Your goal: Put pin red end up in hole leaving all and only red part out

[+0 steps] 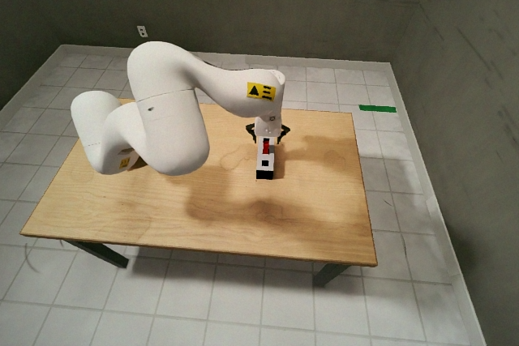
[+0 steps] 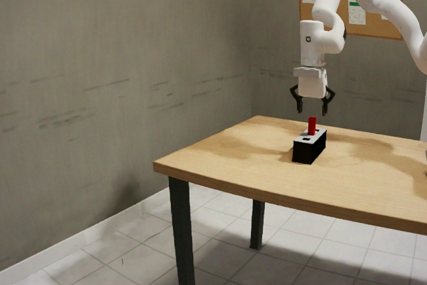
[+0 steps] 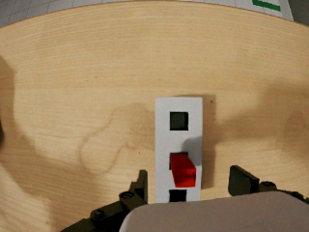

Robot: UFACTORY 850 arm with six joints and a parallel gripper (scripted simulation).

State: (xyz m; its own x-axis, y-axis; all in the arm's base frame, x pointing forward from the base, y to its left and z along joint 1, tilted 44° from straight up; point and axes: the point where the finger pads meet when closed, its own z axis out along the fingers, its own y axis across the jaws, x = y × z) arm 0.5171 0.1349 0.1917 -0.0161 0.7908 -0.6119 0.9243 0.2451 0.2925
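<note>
My hand is 50 mm above the pin. Round my hand: black block (120 mm below).
</note>
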